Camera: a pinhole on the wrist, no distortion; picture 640 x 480 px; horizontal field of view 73.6 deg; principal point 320.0 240.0 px. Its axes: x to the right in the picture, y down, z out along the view. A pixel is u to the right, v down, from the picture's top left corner.
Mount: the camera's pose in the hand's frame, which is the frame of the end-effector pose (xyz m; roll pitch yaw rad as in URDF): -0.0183 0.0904 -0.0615 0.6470 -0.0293 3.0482
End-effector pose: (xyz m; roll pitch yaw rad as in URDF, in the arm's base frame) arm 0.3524 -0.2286 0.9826 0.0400 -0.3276 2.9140
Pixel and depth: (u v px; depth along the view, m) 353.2 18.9 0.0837
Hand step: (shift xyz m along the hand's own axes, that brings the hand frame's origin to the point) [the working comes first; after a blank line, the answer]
In the camera's frame: 0.0065 -0.0433 0.0837

-0.0157 0.1755 -0.0206
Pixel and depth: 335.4 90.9 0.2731
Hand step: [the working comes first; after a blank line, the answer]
In the camera's frame: 0.0098 -0.0952 0.2731

-0.0010 0.3304 0.0992
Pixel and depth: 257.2 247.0 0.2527
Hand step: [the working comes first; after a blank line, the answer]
In the camera's frame: -0.0371 0.0041 0.2527

0.0385 0.2348 0.1414
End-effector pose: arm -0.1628 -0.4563 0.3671 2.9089 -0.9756 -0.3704
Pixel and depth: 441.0 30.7 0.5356
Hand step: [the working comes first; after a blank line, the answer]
In the camera's frame: 0.1515 -0.2621 0.5356

-0.1116 0.6334 0.2122
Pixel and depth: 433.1 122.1 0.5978
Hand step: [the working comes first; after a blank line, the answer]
In the camera's frame: 0.1581 -0.1648 0.5978

-0.1187 0.5938 0.3206
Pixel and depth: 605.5 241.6 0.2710
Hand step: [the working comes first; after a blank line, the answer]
In the camera's frame: 0.1809 0.0010 0.2710

-0.1768 0.2685 0.1605
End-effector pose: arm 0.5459 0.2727 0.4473 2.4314 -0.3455 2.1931
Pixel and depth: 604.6 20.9 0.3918
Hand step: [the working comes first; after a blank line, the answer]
In the camera's frame: 0.2607 -0.2007 0.3918

-0.2352 0.5087 0.1377
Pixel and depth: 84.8 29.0 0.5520
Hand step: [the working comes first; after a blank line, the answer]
In the camera's frame: -0.3035 -0.2723 0.5520

0.3431 0.6090 0.2058
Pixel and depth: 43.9 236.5 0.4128
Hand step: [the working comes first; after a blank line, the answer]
In the camera's frame: -0.2664 -0.0034 0.4128

0.2799 0.3151 0.2579
